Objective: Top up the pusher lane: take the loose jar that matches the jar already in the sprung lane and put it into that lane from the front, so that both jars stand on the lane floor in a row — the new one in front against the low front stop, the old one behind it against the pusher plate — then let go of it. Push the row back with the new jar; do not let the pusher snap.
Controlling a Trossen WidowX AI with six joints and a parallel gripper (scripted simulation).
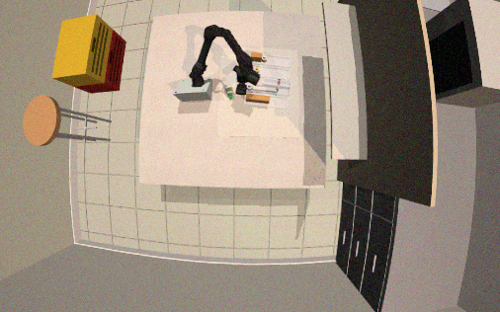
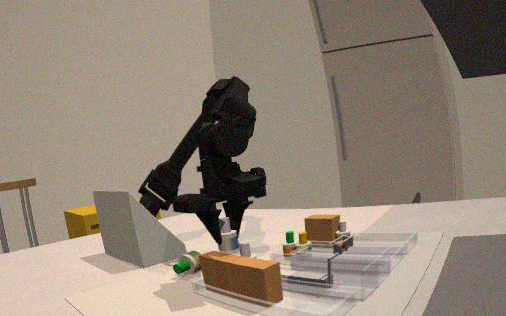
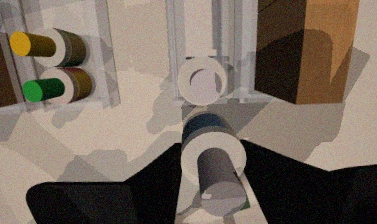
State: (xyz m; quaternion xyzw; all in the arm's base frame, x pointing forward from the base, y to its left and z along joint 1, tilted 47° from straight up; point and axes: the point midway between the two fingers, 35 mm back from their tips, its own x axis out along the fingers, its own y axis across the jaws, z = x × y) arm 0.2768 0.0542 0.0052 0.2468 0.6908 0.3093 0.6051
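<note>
Now: gripper tip 19 cm short of the clear lane rack, 3 cm to the right of it and 6 cm above it. Round my gripper tip: red mark (23 cm ahead, 4 cm to the left).
</note>
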